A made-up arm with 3 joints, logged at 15 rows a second.
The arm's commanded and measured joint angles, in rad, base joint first. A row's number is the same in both.
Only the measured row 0 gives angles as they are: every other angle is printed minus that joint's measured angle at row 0.
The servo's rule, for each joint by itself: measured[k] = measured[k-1] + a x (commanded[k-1-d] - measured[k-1]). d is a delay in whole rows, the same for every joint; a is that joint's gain. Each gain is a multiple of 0.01, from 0.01 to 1. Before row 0 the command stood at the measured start. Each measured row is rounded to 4 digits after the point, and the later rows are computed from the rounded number. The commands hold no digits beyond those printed.
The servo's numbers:
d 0
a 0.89 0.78 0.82
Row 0, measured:
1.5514 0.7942 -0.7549
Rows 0 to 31, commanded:
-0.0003 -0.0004 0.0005
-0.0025 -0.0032 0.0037
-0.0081 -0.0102 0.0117
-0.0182 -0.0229 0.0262
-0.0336 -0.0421 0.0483
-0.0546 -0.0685 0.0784
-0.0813 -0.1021 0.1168
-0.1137 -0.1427 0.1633
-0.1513 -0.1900 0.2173
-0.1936 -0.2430 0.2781
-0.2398 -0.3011 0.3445
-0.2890 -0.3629 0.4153
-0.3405 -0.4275 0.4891
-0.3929 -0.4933 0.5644
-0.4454 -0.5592 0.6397
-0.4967 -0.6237 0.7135
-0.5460 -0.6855 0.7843
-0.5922 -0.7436 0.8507
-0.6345 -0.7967 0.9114
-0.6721 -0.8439 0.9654
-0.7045 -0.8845 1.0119
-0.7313 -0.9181 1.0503
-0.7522 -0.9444 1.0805
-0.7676 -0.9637 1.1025
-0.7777 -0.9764 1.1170
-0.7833 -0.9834 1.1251
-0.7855 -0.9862 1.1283
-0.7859 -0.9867 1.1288
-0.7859 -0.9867 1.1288
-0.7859 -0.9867 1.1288
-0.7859 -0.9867 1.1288
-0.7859 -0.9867 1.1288
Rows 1 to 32, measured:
-0.0003 -0.0003 0.0004
-0.0023 -0.0026 0.0031
-0.0075 -0.0085 0.0102
-0.0170 -0.0197 0.0233
-0.0318 -0.0372 0.0438
-0.0521 -0.0616 0.0722
-0.0781 -0.0932 0.1088
-0.1098 -0.1318 0.1535
-0.1467 -0.1772 0.2058
-0.1884 -0.2285 0.2651
-0.2341 -0.2851 0.3302
-0.2830 -0.3458 0.4000
-0.3342 -0.4095 0.4731
-0.3864 -0.4749 0.5480
-0.4389 -0.5407 0.6232
-0.4903 -0.6054 0.6972
-0.5399 -0.6679 0.7686
-0.5864 -0.7269 0.8359
-0.6292 -0.7813 0.8978
-0.6674 -0.8301 0.9532
-0.7004 -0.8725 1.0013
-0.7279 -0.9081 1.0415
-0.7495 -0.9364 1.0735
-0.7656 -0.9577 1.0973
-0.7764 -0.9723 1.1135
-0.7825 -0.9810 1.1230
-0.7852 -0.9851 1.1273
-0.7858 -0.9863 1.1285
-0.7859 -0.9866 1.1287
-0.7859 -0.9867 1.1288
-0.7859 -0.9867 1.1288
-0.7859 -0.9867 1.1288

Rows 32 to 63, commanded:
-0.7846 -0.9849 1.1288
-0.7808 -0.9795 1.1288
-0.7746 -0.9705 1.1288
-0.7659 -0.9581 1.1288
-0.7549 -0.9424 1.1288
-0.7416 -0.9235 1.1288
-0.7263 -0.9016 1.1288
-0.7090 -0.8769 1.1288
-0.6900 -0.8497 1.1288
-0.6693 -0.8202 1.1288
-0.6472 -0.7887 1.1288
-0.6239 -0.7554 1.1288
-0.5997 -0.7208 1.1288
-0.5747 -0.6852 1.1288
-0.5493 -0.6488 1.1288
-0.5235 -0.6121 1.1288
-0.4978 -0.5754 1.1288
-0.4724 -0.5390 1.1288
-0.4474 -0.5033 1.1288
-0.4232 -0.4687 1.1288
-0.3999 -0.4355 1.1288
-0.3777 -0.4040 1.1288
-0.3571 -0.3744 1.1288
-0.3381 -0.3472 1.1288
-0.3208 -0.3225 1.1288
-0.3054 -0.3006 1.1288
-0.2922 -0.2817 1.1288
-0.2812 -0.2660 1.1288
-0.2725 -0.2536 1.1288
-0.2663 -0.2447 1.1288
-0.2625 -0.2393 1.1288
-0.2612 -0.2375 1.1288
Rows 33 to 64, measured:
-0.7847 -0.9853 1.1288
-0.7812 -0.9808 1.1288
-0.7753 -0.9728 1.1288
-0.7669 -0.9613 1.1288
-0.7562 -0.9466 1.1288
-0.7432 -0.9286 1.1288
-0.7282 -0.9075 1.1288
-0.7111 -0.8836 1.1288
-0.6923 -0.8572 1.1288
-0.6718 -0.8283 1.1288
-0.6499 -0.7974 1.1288
-0.6268 -0.7646 1.1288
-0.6027 -0.7304 1.1288
-0.5778 -0.6951 1.1288
-0.5524 -0.6590 1.1288
-0.5267 -0.6224 1.1288
-0.5010 -0.5857 1.1288
-0.4755 -0.5493 1.1288
-0.4505 -0.5134 1.1288
-0.4262 -0.4785 1.1288
-0.4028 -0.4450 1.1288
-0.3805 -0.4130 1.1288
-0.3597 -0.3829 1.1288
-0.3405 -0.3551 1.1288
-0.3230 -0.3297 1.1288
-0.3073 -0.3070 1.1288
-0.2939 -0.2873 1.1288
-0.2826 -0.2707 1.1288
-0.2736 -0.2574 1.1288
-0.2671 -0.2475 1.1288
-0.2630 -0.2411 1.1288
-0.2614 -0.2383 1.1288

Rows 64 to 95, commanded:
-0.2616 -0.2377 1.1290
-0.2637 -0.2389 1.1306
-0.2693 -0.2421 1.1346
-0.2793 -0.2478 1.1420
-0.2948 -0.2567 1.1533
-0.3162 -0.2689 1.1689
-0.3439 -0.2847 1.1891
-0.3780 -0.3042 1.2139
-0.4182 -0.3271 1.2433
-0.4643 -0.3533 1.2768
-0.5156 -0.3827 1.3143
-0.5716 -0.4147 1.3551
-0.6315 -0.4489 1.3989
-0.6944 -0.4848 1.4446
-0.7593 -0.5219 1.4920
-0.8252 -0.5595 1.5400
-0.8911 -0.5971 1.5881
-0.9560 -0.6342 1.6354
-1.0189 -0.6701 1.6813
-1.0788 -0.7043 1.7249
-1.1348 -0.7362 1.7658
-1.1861 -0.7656 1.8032
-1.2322 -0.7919 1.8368
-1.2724 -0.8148 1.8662
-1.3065 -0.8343 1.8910
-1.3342 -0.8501 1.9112
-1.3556 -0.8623 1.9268
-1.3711 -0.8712 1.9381
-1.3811 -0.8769 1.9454
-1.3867 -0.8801 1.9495
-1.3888 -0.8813 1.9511
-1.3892 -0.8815 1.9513
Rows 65 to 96, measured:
-0.2616 -0.2378 1.1290
-0.2635 -0.2387 1.1303
-0.2687 -0.2414 1.1338
-0.2781 -0.2464 1.1405
-0.2930 -0.2544 1.1510
-0.3136 -0.2657 1.1657
-0.3406 -0.2805 1.1849
-0.3739 -0.2990 1.2087
-0.4133 -0.3209 1.2371
-0.4587 -0.3462 1.2697
-0.5093 -0.3747 1.3063
-0.5647 -0.4059 1.3463
-0.6242 -0.4394 1.3894
-0.6867 -0.4748 1.4347
-0.7513 -0.5115 1.4817
-0.8171 -0.5489 1.5295
-0.8830 -0.5865 1.5776
-0.9480 -0.6237 1.6250
-1.0111 -0.6599 1.6712
-1.0714 -0.6945 1.7152
-1.1278 -0.7270 1.7567
-1.1797 -0.7571 1.7948
-1.2264 -0.7842 1.8292
-1.2673 -0.8081 1.8595
-1.3022 -0.8285 1.8853
-1.3307 -0.8453 1.9065
-1.3529 -0.8586 1.9231
-1.3691 -0.8684 1.9354
-1.3798 -0.8750 1.9436
-1.3859 -0.8790 1.9484
-1.3885 -0.8808 1.9506
-1.3891 -0.8813 1.9512

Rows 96 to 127, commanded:
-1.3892 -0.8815 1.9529
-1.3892 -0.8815 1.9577
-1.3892 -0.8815 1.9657
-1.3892 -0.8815 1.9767
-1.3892 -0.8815 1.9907
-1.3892 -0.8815 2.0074
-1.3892 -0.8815 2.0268
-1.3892 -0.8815 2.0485
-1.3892 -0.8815 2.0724
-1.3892 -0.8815 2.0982
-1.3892 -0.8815 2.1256
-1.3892 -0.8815 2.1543
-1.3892 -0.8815 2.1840
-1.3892 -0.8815 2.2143
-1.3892 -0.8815 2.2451
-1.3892 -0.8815 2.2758
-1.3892 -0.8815 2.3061
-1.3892 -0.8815 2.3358
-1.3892 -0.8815 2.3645
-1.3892 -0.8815 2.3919
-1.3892 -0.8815 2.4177
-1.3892 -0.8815 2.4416
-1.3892 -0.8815 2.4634
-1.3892 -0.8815 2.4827
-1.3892 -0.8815 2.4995
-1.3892 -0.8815 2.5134
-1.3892 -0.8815 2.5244
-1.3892 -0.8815 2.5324
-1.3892 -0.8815 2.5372
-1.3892 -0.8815 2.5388
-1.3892 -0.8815 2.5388
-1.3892 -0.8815 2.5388
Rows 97 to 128, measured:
-1.3892 -0.8815 1.9526
-1.3892 -0.8815 1.9568
-1.3892 -0.8815 1.9641
-1.3892 -0.8815 1.9744
-1.3892 -0.8815 1.9878
-1.3892 -0.8815 2.0039
-1.3892 -0.8815 2.0227
-1.3892 -0.8815 2.0439
-1.3892 -0.8815 2.0673
-1.3892 -0.8815 2.0926
-1.3892 -0.8815 2.1197
-1.3892 -0.8815 2.1481
-1.3892 -0.8815 2.1775
-1.3892 -0.8815 2.2077
-1.3892 -0.8815 2.2384
-1.3892 -0.8815 2.2691
-1.3892 -0.8815 2.2994
-1.3892 -0.8815 2.3292
-1.3892 -0.8815 2.3581
-1.3892 -0.8815 2.3858
-1.3892 -0.8815 2.4120
-1.3892 -0.8815 2.4363
-1.3892 -0.8815 2.4585
-1.3892 -0.8815 2.4783
-1.3892 -0.8815 2.4957
-1.3892 -0.8815 2.5102
-1.3892 -0.8815 2.5218
-1.3892 -0.8815 2.5305
-1.3892 -0.8815 2.5360
-1.3892 -0.8815 2.5383
-1.3892 -0.8815 2.5387
-1.3892 -0.8815 2.5388

